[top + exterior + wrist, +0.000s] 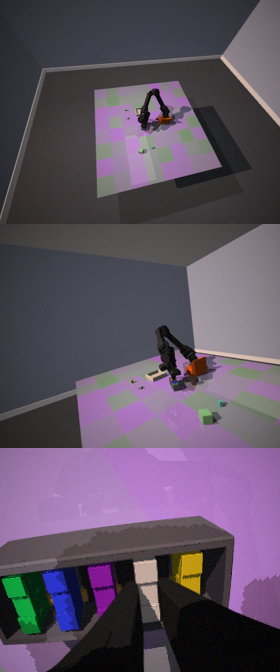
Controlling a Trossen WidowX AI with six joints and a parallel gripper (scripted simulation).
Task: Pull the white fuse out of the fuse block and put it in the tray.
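The beige tray is 19 cm to the right of my gripper tip, 3 cm below it and 1 cm ahead of it. Round my gripper tip: small grey piece (19 cm ahead, 13 cm to the right, 3 cm below); then small teal cube (29 cm to the left, 3 cm behind, 2 cm below); then white fuse (1 cm below).
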